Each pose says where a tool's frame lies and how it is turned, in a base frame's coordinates. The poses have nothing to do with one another.
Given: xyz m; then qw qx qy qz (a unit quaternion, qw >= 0).
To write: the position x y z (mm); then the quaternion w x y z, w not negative. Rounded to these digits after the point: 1 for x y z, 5 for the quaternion.
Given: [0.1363 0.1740 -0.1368 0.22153 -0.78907 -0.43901 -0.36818]
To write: [136.3 174.0 -136.8 0.22153 -0.78907 -0.43901 -0.36818]
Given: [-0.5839 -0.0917 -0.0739 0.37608 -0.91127 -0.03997 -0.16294]
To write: [-583.9 -91.7 -73.9 0.37608 -0.91127 -0.03997 -0.16294]
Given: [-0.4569 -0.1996 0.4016 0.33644 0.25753 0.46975 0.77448]
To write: [-456.9 -199.6 401.6 0.33644 0.25753 0.46975 0.77448]
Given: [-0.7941 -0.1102 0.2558 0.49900 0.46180 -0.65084 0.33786]
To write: [-794.1 -110.2 255.8 0.49900 0.46180 -0.65084 0.33786]
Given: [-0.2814 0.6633 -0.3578 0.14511 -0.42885 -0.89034 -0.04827]
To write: [-281.4 663.3 -357.8 0.14511 -0.42885 -0.89034 -0.04827]
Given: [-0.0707 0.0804 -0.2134 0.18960 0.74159 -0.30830 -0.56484]
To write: [-70.7 80.4 -213.4 0.18960 0.74159 -0.30830 -0.56484]
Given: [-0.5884 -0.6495 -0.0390 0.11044 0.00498 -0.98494 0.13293]
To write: [-588.4 -649.5 -39.0 0.11044 0.00498 -0.98494 0.13293]
